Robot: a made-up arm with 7 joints.
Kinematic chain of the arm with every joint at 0, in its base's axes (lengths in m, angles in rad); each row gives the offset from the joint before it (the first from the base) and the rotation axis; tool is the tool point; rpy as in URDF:
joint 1: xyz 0 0 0.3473 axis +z
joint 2: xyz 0 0 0 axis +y
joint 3: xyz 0 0 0.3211 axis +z
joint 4: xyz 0.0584 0 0 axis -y
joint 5: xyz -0.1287 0 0.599 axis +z
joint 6: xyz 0 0 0 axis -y
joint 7: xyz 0.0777 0 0 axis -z
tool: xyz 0 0 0 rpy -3.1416 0 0
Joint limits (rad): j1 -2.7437..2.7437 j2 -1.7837..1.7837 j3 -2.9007..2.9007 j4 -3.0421..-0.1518 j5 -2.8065..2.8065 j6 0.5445..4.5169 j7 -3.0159..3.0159
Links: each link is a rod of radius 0.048 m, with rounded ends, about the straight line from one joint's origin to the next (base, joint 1, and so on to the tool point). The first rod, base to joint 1, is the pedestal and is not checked.
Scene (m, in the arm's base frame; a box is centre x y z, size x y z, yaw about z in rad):
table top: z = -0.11
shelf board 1: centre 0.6 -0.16 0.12 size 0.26 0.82 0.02 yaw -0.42
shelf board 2: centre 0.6 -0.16 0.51 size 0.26 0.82 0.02 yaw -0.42
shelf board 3: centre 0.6 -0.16 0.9 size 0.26 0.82 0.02 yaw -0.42
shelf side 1: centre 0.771 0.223 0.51 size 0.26 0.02 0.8 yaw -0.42
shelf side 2: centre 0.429 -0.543 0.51 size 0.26 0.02 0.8 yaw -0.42
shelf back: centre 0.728 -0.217 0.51 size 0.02 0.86 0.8 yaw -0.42
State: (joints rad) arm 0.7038 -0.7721 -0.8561 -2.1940 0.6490 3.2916 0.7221
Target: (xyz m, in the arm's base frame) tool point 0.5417 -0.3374 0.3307
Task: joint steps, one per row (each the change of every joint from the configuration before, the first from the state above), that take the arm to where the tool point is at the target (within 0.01 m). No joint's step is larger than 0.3 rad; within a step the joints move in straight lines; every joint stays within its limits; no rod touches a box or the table.
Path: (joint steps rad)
1: -0.1314 -0.2794 0.1546 -0.2217 0.0150 0.1425 0.0000
2: -0.1313 -0.2793 0.1546 -0.2217 0.0149 0.1426 0.0000
3: -0.0629 0.0076 -0.2448 -0.1349 0.0660 0.1128 0.0000
4: -0.0628 0.0076 -0.2447 -0.1349 0.0659 0.1128 0.0000
5: -0.0628 0.0076 -0.2448 -0.1349 0.0660 0.1128 0.0000
6: 0.2966 0.1220 -0.1028 0.2462 -0.0612 -0.2830 0.0000
7: 0.2966 0.1219 -0.1029 0.2462 -0.0612 -0.2830 0.0000
8: 0.2966 0.1219 -0.1029 0.2461 -0.0612 -0.2830 0.0000

